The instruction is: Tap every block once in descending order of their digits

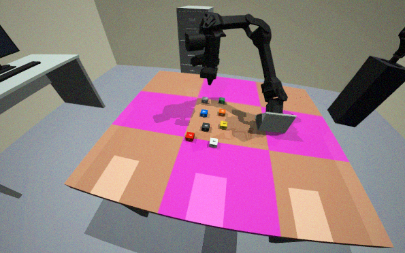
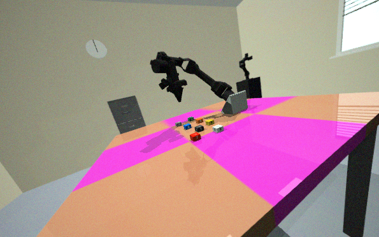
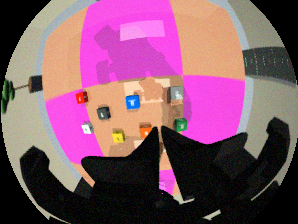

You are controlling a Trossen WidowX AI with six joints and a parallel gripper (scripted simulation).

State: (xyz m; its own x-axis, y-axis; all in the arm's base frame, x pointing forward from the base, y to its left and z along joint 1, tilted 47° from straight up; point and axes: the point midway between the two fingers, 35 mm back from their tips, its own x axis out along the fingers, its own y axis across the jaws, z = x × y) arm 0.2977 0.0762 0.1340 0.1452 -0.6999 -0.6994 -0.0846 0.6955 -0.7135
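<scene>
Right now my gripper tip is 13 cm above the green block, 8 cm to the left of it and 6 cm past it. From my gripper tip the other things lie so: orange block: 13 cm below, 8 cm behind, 2 cm to the left; grey block: 13 cm below, 6 cm to the right, 3 cm ahead; blue block: 13 cm below, 5 cm to the left, 1 cm ahead.
</scene>
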